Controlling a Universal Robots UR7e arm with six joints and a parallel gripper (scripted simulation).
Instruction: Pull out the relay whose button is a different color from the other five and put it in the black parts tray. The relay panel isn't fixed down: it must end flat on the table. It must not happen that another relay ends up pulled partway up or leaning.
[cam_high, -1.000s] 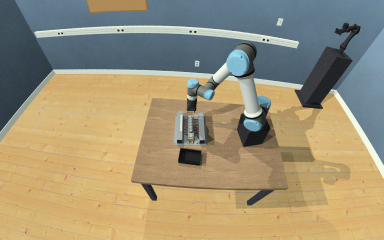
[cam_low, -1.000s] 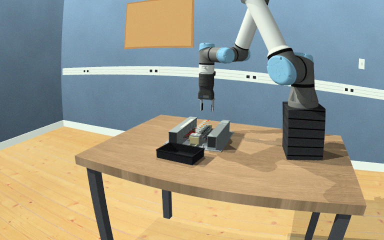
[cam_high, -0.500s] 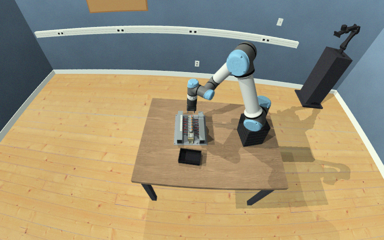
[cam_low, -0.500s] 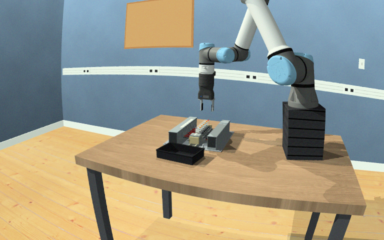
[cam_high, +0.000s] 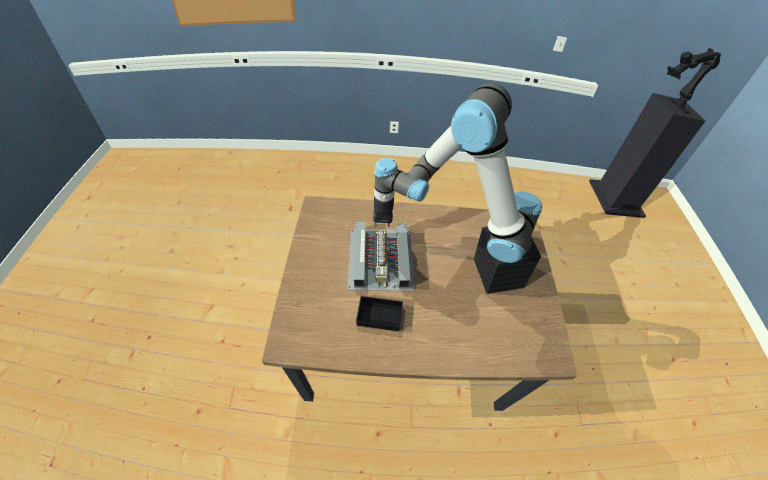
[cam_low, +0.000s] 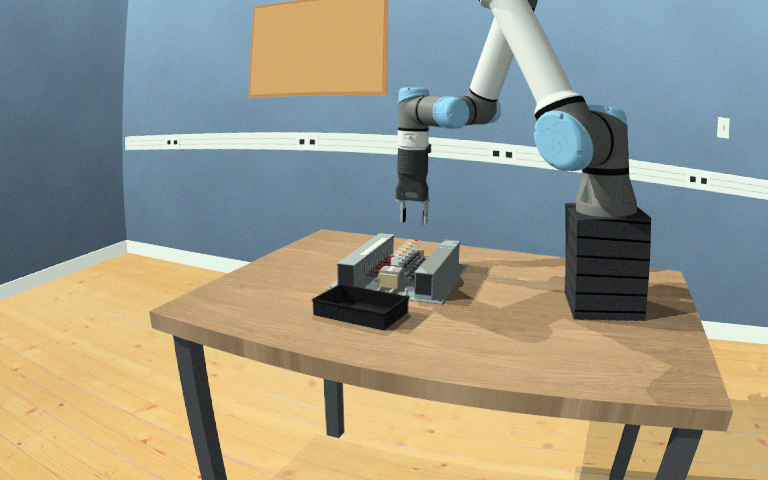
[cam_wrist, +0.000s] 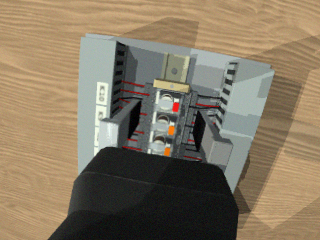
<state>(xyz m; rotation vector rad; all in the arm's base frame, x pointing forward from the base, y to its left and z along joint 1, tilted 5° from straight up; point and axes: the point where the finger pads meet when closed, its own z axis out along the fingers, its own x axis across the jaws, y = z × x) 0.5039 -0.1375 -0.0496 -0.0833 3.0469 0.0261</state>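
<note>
My gripper is now 80 mm above the relay. Also, from my hand: relay panel (100 mm below, 90 mm to the left); then black parts tray (360 mm to the left, 110 mm below, 10 mm behind).
</note>
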